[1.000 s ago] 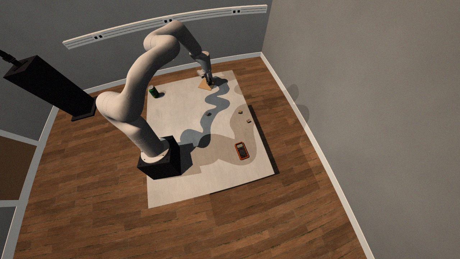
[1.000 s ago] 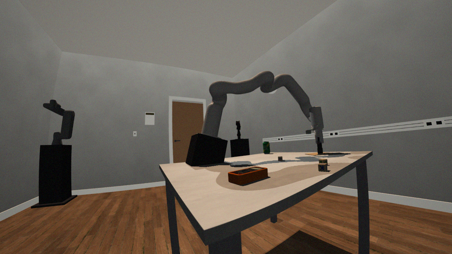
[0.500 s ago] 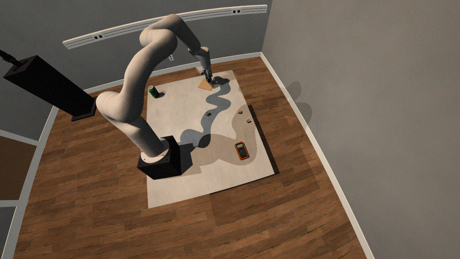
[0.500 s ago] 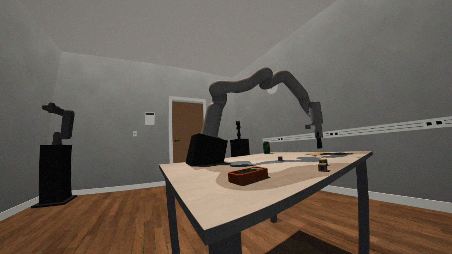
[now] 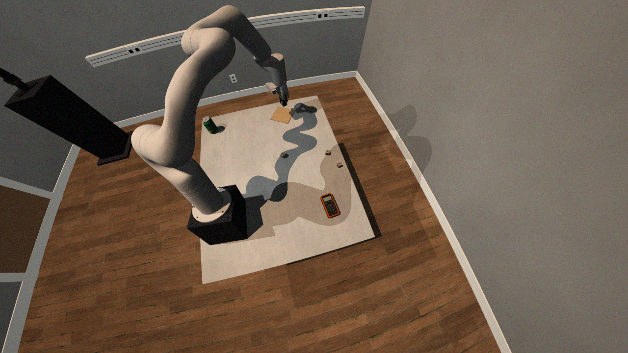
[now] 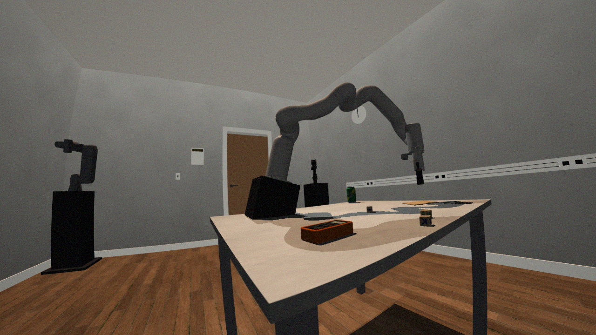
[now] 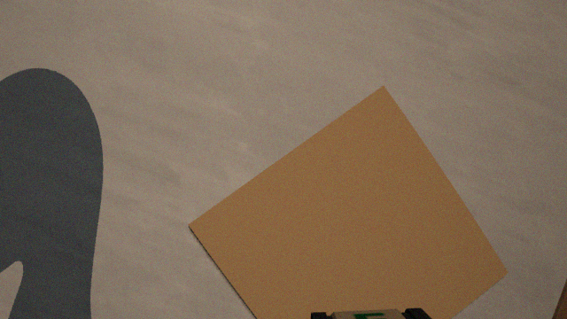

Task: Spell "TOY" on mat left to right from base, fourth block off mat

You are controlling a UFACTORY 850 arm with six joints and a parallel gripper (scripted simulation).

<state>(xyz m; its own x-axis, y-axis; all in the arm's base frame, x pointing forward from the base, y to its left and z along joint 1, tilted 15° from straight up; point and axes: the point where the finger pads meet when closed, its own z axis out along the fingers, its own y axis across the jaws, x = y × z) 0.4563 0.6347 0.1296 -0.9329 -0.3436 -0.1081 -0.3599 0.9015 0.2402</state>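
My gripper is now 20 mm past the tan square mat, 10 mm to the right of it and 120 mm above it. Also, from my hand: orange multimeter (110 mm ahead, 740 mm to the right, 110 mm below); block (10 mm below); green soda can (540 mm behind, 60 mm below).
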